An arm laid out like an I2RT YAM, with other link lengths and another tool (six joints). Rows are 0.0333 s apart.
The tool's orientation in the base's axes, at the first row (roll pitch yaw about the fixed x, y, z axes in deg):
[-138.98 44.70 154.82]
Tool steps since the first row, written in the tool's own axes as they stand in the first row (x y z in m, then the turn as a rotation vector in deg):
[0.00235 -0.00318 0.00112 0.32 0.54 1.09]
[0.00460 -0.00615 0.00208 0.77 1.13 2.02]
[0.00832 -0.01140 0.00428 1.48 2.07 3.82]
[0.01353 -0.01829 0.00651 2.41 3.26 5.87]
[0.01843 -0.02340 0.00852 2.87 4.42 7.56]
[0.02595 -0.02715 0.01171 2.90 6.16 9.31]
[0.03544 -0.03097 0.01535 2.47 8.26 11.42]
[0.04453 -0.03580 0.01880 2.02 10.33 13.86]
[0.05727 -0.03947 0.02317 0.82 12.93 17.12]
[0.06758 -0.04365 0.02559 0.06 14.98 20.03]
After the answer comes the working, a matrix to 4 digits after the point.
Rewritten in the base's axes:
[-0.00364 -0.00175 -0.00077 0.41 -0.53 -1.06]
[-0.00708 -0.00331 -0.00148 0.75 -0.87 -2.15]
[-0.01291 -0.00654 -0.00283 1.35 -1.68 -4.06]
[-0.02091 -0.01014 -0.00448 2.04 -2.50 -6.36]
[-0.02743 -0.01279 -0.00662 2.94 -3.18 -8.14]
[-0.03440 -0.01496 -0.01187 4.56 -3.76 -9.91]
[-0.04259 -0.01693 -0.01871 6.81 -4.60 -11.72]
[-0.05131 -0.01936 -0.02470 9.12 -5.73 -13.67]
[-0.06134 -0.02087 -0.03430 12.47 -7.50 -15.79]
[-0.07058 -0.02177 -0.04090 15.06 -9.12 -17.77]

The tool's axes in the first row as the columns of a matrix, in the base's axes (rounded; the answer above uses it unrounded):
[-0.6433 0.7388 0.2010]
[0.3024 0.4864 -0.8197]
[-0.7034 -0.4665 -0.5363]

